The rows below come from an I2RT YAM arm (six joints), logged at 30 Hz.
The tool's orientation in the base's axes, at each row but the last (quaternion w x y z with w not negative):
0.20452 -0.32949 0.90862 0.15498
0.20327 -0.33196 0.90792 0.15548
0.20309 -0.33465 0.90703 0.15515
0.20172 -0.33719 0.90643 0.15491
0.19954 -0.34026 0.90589 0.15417
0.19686 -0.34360 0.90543 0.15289
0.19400 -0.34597 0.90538 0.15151
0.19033 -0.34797 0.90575 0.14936
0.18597 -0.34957 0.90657 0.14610
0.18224 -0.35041 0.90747 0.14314
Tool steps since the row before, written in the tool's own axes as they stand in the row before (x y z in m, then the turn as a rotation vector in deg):
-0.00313 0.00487 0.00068 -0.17 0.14 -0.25
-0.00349 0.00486 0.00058 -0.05 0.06 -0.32
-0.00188 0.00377 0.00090 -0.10 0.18 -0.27
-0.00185 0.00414 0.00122 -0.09 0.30 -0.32
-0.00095 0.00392 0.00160 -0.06 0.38 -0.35
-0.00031 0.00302 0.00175 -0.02 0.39 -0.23
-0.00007 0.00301 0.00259 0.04 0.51 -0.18
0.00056 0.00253 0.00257 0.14 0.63 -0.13
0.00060 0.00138 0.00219 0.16 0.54 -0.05
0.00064 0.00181 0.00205 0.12 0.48 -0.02
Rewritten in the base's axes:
-0.00085 0.00554 0.00161 -0.04 0.09 0.32
-0.00065 0.00568 0.00186 -0.09 -0.06 0.31
-0.00098 0.00414 0.00065 -0.12 0.07 0.31
-0.00119 0.00452 0.00041 -0.22 0.13 0.36
-0.00159 0.00402 -0.00039 -0.31 0.16 0.39
-0.00141 0.00306 -0.00096 -0.31 0.20 0.27
-0.00138 0.00325 -0.00182 -0.42 0.27 0.21
-0.00150 0.00252 -0.00217 -0.56 0.32 0.14
-0.00085 0.00150 -0.00202 -0.49 0.27 0.05
-0.00121 0.00171 -0.00187 -0.42 0.26 0.03

